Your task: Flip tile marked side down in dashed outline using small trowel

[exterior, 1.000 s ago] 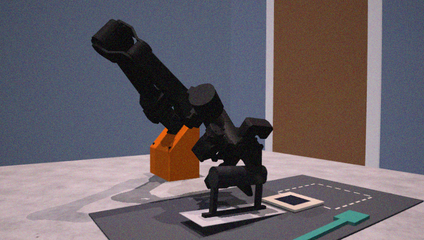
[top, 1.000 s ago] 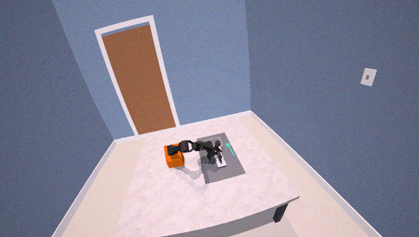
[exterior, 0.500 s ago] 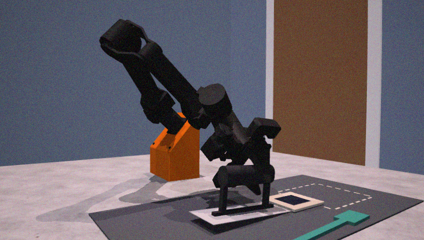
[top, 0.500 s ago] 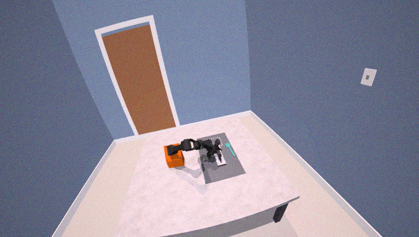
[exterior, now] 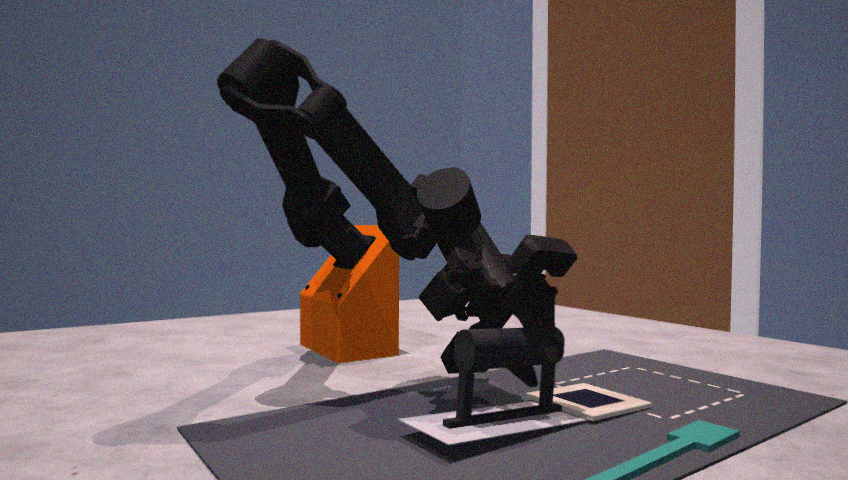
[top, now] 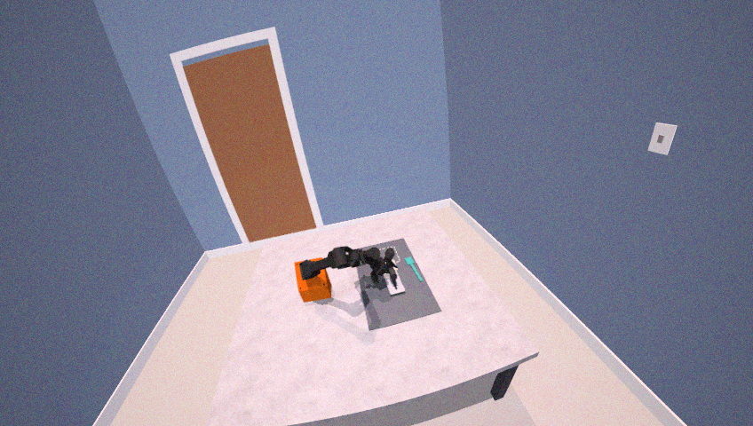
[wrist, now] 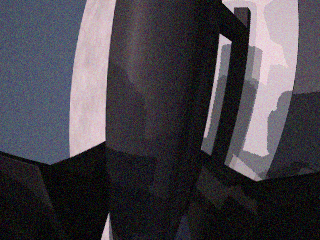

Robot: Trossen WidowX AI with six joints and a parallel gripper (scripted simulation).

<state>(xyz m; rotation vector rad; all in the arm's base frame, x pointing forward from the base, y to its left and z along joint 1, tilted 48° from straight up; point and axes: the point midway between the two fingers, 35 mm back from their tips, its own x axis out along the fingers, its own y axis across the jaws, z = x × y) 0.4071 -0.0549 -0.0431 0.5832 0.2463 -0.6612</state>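
My gripper tip is now 7 cm above the dark mat, 3 cm to the right of it and 3 cm past it. The rest, counted from my gripper tip: tile 10 cm to the left, 5 cm below, 3 cm behind; teal t-shaped tool 10 cm ahead, 6 cm to the left, 5 cm below.
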